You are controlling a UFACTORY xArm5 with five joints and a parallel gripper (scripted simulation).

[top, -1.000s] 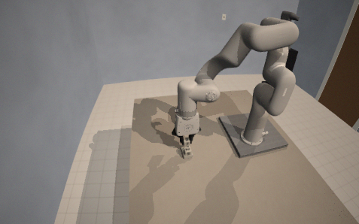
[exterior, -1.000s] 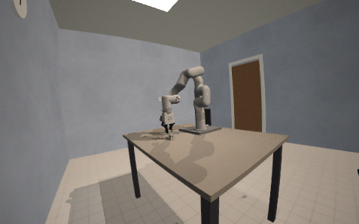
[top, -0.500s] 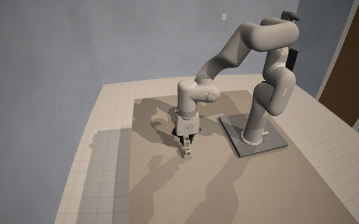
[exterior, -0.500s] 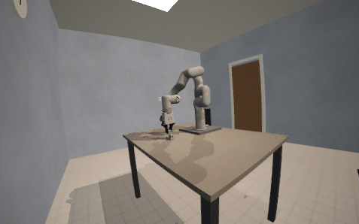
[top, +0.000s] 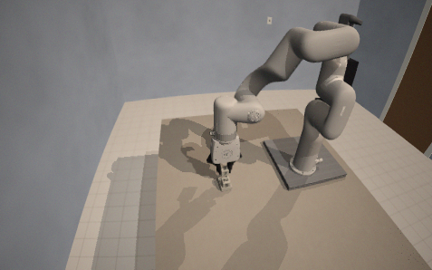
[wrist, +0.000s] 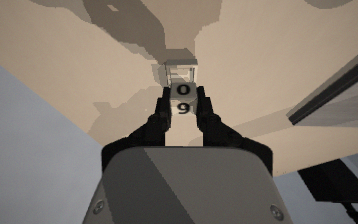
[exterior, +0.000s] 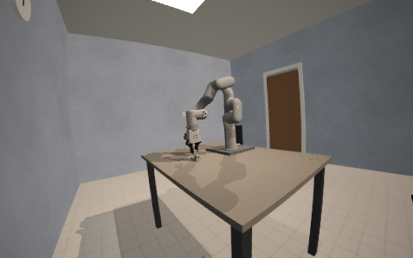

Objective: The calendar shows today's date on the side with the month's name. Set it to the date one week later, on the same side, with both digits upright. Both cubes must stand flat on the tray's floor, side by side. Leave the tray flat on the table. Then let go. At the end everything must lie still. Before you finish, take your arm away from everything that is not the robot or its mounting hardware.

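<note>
My hand is 2 cm to the right of the calendar tray and 6 cm above it.
</note>
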